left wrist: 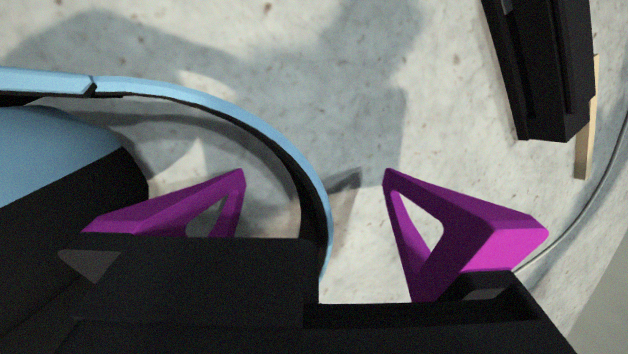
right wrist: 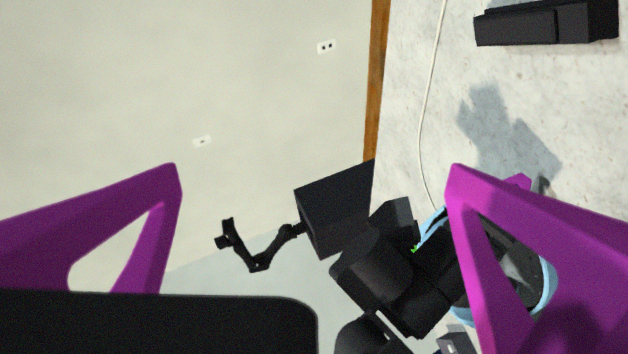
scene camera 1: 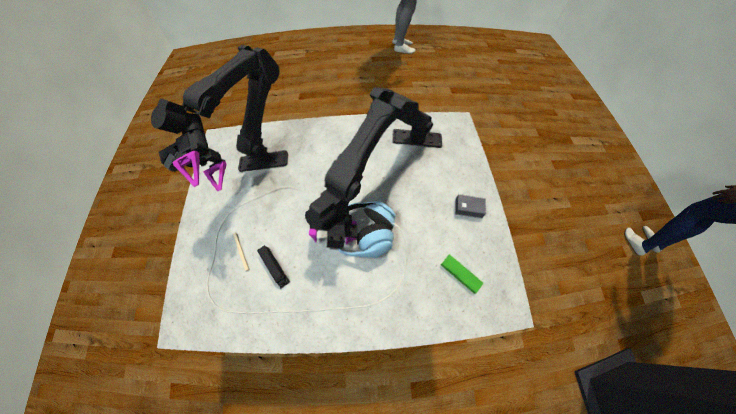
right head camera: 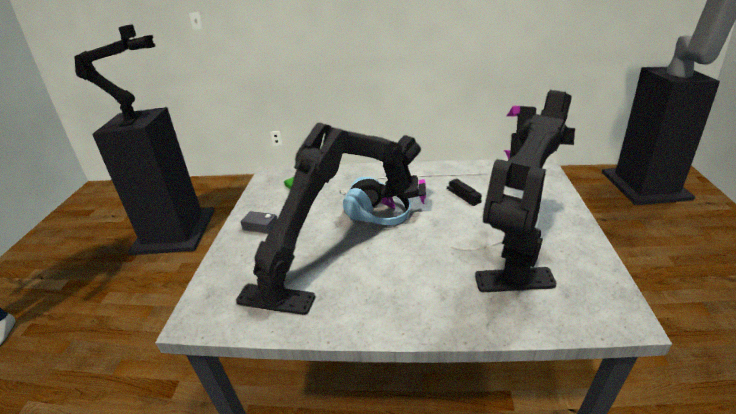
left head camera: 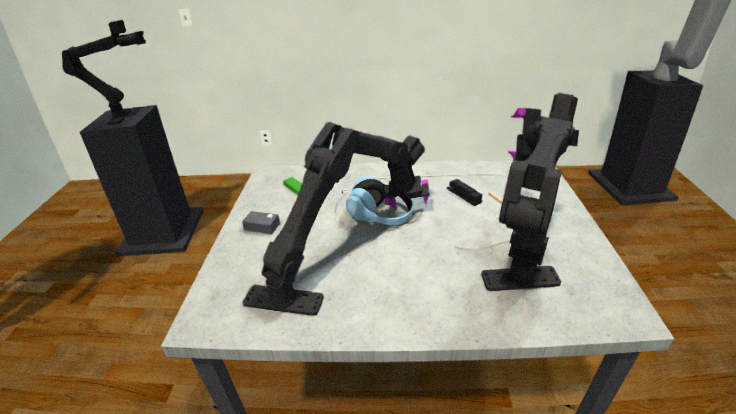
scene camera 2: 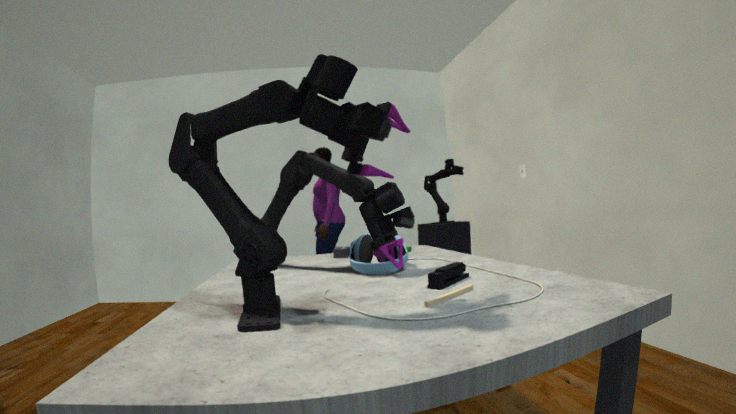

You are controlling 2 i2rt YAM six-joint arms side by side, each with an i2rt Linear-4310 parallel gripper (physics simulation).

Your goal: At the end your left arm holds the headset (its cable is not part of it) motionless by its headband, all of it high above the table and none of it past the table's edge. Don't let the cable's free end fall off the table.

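Pixels of known places: left gripper, fingertip midpoint: [left wrist: 314, 176] [right head camera: 408, 205] [left head camera: 411, 205] [scene camera 2: 396, 269]; right gripper, fingertip midpoint: [right wrist: 313, 178] [scene camera 1: 208, 188] [right head camera: 507, 133] [left head camera: 511, 134] [scene camera 2: 400, 154]; left arm's base, origin of the base link: [scene camera 1: 417, 138] [right head camera: 275, 300] [left head camera: 283, 301]; right arm's base, origin of the base link: [scene camera 1: 263, 161] [right head camera: 515, 280] [left head camera: 520, 279] [scene camera 2: 262, 313].
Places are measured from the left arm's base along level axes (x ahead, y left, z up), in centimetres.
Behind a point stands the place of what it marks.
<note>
The light-blue headset [left head camera: 360, 205] @(x 33.8, y -13.5, z 8.2 cm) [right head camera: 356, 205] @(x 33.9, y -13.5, z 8.1 cm) [scene camera 1: 378, 246] @(x 49.0, y -12.5, z 9.5 cm) [scene camera 2: 375, 267] @(x 40.3, y -28.1, z 2.4 cm) rests on the table, earcups toward the left in the left head camera. My left gripper [left head camera: 408, 200] @(x 46.3, y -27.5, z 1.3 cm) [scene camera 1: 331, 238] @(x 46.3, y -27.5, z 1.3 cm) [left wrist: 314, 176] @(x 46.3, y -27.5, z 1.3 cm) is open low at its headband. In the left wrist view the headband [left wrist: 150, 86] @(x 50.6, y -20.4, z 5.5 cm) passes between the open fingers, one finger inside its curve and one outside. The thin pale cable [scene camera 1: 308, 310] @(x 68.2, y -31.5, z 0.3 cm) [scene camera 2: 411, 319] @(x 42.9, y -68.2, z 0.2 cm) [right wrist: 419, 130] @(x 65.0, y -15.1, z 0.3 cm) makes a wide loop on the table; its free end lies near the right arm's base. My right gripper [left head camera: 512, 133] @(x 44.7, y -56.0, z 28.5 cm) [scene camera 1: 207, 186] @(x 44.7, y -56.0, z 28.5 cm) [right wrist: 313, 178] @(x 44.7, y -56.0, z 28.5 cm) is open, high and empty.
A black stapler-like object [left head camera: 464, 192] @(x 54.4, y -44.7, z 2.5 cm) [scene camera 1: 272, 266] @(x 57.0, y -43.9, z 4.0 cm) and a thin wooden stick [scene camera 1: 241, 252] @(x 53.3, y -57.1, z 0.9 cm) lie inside the cable loop. A green block [scene camera 1: 461, 273] @(x 53.4, y 14.0, z 2.0 cm) and a dark grey box [scene camera 1: 470, 206] @(x 30.7, y 17.8, z 3.6 cm) lie beyond the headset, toward the right in scene camera 1.
</note>
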